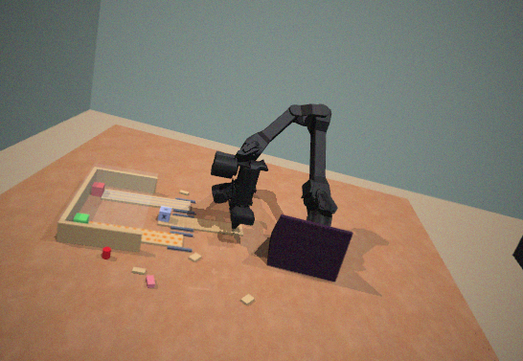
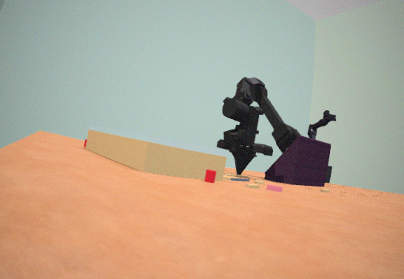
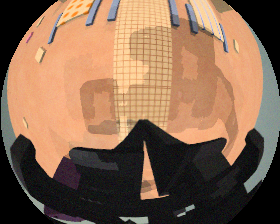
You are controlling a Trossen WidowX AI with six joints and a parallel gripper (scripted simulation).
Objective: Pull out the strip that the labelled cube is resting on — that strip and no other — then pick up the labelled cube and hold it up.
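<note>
The labelled cube is 19 cm ahead of my gripper tip, 7 cm to the left of it and 2 cm above it. Round my gripper tip: pink block (32 cm to the left, 11 cm ahead); then orange dotted strip (22 cm ahead, 18 cm to the left).
</note>
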